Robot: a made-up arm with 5 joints.
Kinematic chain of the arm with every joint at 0, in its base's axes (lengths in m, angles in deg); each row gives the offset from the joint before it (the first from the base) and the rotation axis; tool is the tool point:
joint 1: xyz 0 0 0.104 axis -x
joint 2: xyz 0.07 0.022 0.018 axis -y
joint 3: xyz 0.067 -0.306 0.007 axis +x
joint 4: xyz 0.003 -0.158 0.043 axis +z
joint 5: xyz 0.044 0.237 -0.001 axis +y
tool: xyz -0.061 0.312 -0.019
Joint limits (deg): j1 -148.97..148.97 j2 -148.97..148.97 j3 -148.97..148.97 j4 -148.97..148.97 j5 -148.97..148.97
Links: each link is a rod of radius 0.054 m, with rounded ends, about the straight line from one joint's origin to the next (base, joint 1, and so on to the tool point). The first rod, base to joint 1, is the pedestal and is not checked.
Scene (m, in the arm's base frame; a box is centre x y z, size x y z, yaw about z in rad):
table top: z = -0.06
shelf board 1: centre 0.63 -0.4 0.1 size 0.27 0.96 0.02 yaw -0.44
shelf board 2: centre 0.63 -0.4 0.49 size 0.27 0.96 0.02 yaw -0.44
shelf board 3: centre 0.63 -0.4 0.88 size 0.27 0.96 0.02 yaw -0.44
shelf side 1: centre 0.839 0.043 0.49 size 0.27 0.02 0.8 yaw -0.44
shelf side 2: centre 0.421 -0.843 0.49 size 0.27 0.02 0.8 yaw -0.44
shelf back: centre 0.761 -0.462 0.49 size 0.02 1 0.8 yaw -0.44
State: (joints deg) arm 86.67 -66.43 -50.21 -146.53 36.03
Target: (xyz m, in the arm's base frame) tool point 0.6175 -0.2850 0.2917
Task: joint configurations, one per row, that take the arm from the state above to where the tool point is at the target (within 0.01 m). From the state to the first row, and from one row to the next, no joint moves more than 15 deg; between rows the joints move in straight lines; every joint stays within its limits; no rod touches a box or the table.
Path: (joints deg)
1: 99.61 -67.85 -51.20 -134.44 35.45
2: 112.54 -69.27 -52.20 -122.35 34.88
3: 125.48 -70.68 -53.19 -110.26 34.30
4: 138.42 -72.10 -54.18 -98.18 33.72
5: 133.39 -58.46 -53.77 -84.11 35.45
6: 128.37 -44.81 -53.37 -70.04 37.19
7: 123.35 -31.16 -52.96 -55.98 38.92
8: 118.33 -17.51 -52.55 -41.91 40.66
9: 105.27 -22.30 -54.97 -53.85 41.38
10: 92.21 -27.09 -57.38 -65.80 42.09
11: 79.14 -31.88 -59.80 -77.74 42.81

